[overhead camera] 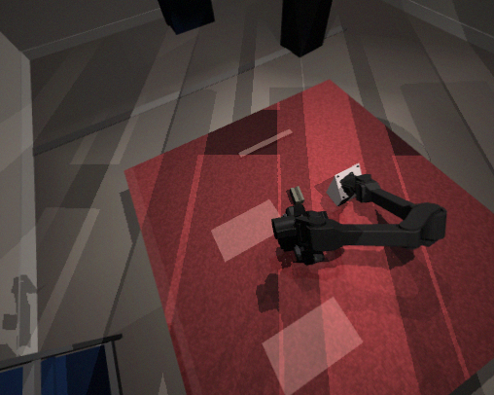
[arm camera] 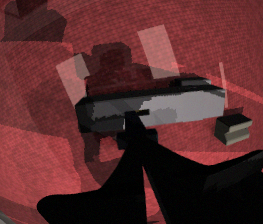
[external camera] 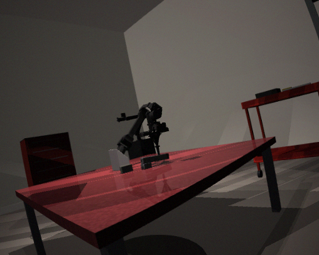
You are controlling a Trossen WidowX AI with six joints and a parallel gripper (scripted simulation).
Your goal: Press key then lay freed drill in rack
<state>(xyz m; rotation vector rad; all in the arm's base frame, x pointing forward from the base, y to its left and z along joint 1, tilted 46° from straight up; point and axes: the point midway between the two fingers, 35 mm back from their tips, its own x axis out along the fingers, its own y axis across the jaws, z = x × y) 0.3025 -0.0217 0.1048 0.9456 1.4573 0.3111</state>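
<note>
Now: the drill 2 cm behind my gripper tip, 5 cm to the right of it and 7 cm below it.
</note>
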